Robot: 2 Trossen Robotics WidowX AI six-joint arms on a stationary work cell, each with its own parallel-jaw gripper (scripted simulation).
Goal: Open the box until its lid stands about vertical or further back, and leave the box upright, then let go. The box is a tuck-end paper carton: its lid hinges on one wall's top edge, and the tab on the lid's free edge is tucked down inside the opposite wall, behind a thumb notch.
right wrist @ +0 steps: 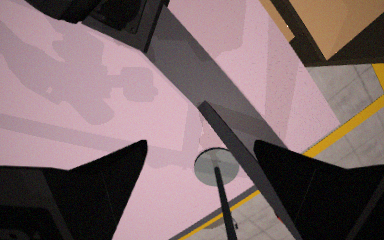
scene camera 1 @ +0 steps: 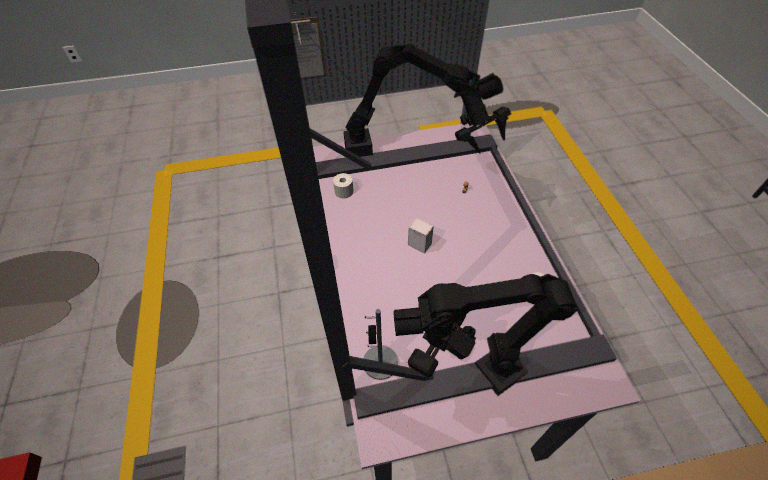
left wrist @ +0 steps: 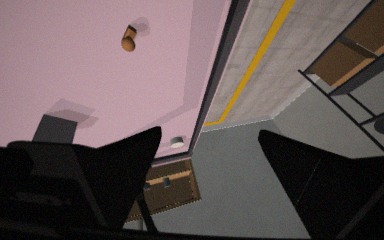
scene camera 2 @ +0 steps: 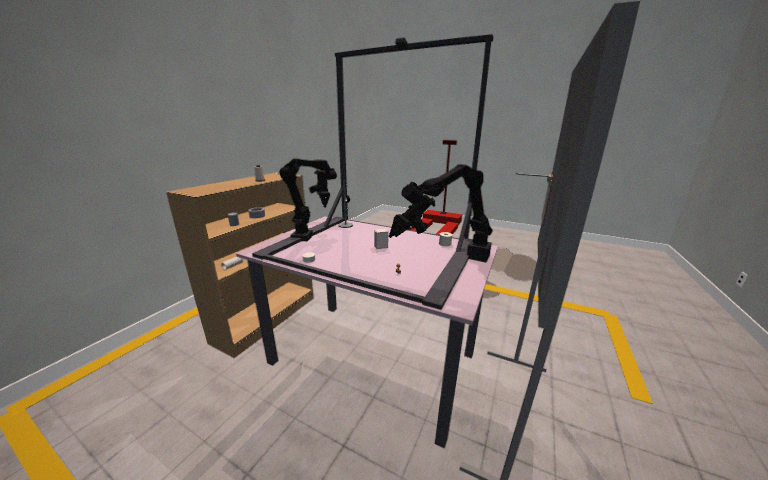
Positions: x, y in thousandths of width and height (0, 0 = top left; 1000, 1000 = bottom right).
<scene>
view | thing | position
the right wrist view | right gripper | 525, 606
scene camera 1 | left gripper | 641, 305
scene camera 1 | right gripper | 567, 732
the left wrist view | left gripper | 546, 552
</scene>
